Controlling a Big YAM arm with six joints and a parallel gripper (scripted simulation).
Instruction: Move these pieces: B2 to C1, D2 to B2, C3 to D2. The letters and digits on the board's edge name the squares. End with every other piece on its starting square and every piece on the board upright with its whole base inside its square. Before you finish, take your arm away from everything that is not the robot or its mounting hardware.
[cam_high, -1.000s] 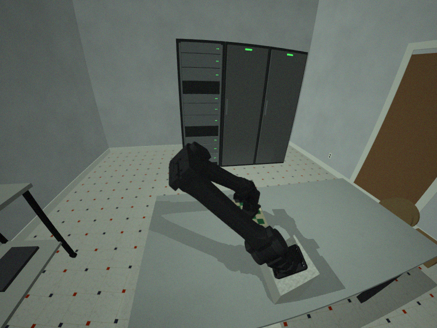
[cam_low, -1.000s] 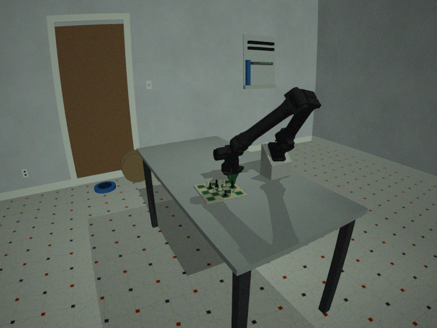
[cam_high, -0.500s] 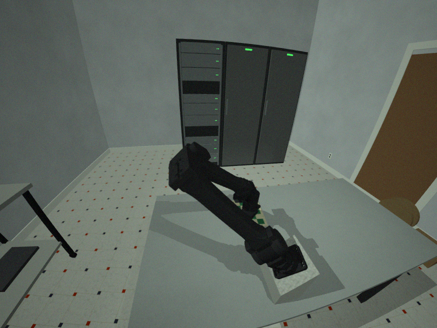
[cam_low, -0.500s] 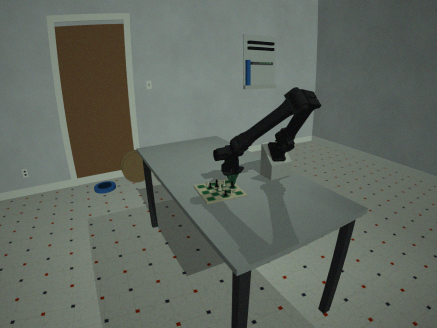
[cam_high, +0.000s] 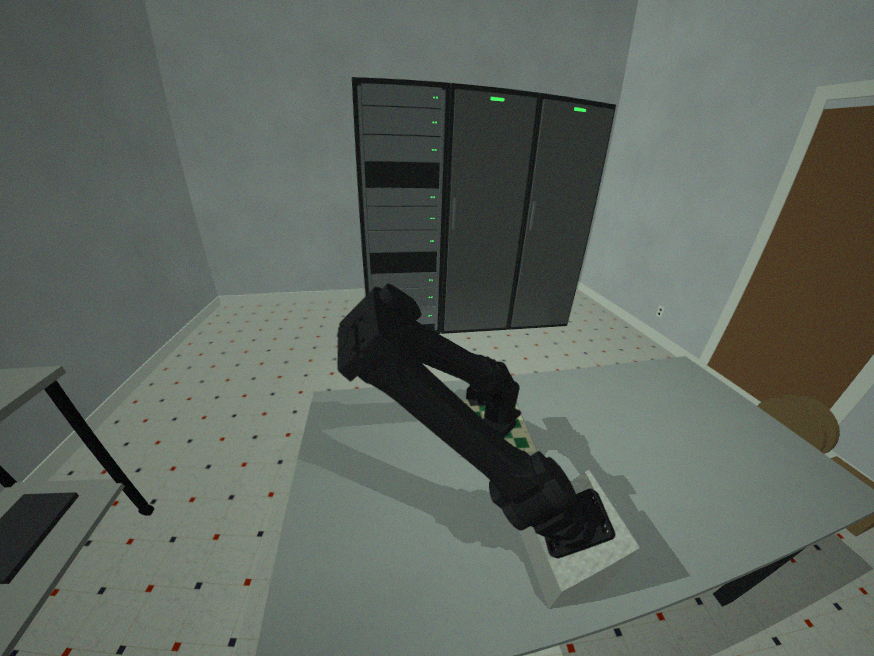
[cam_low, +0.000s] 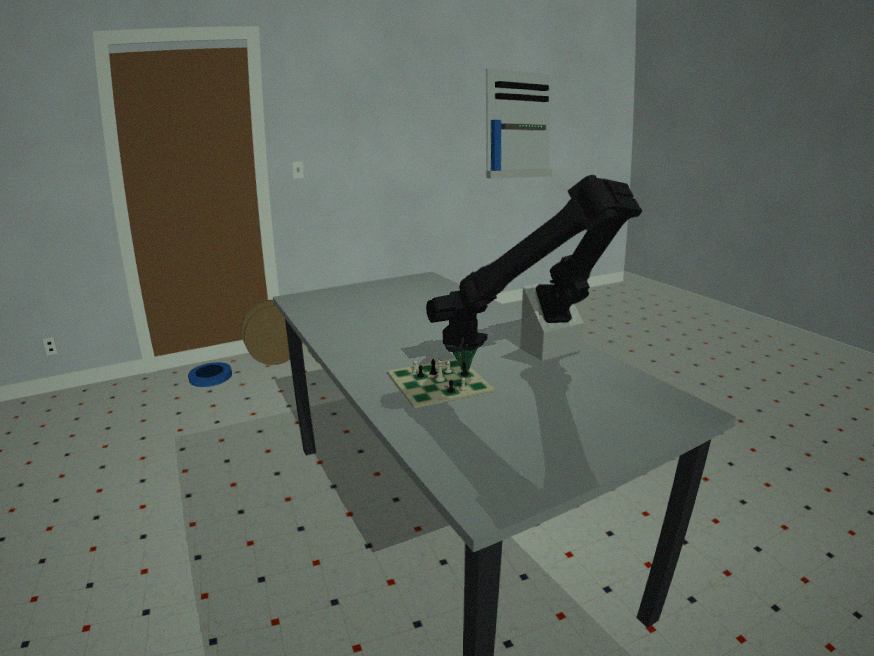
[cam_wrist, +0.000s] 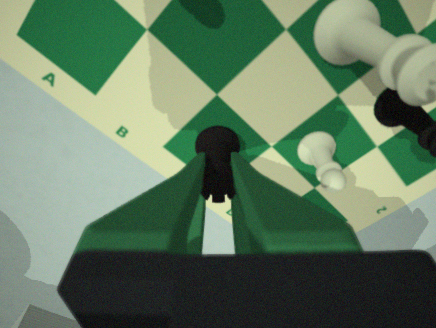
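Right now the tall white piece is 7 cm ahead of my hand, 1 cm to the left of it and 1 cm above it. Also, from my hand: chessboard (8 cm ahead, 2 cm below).
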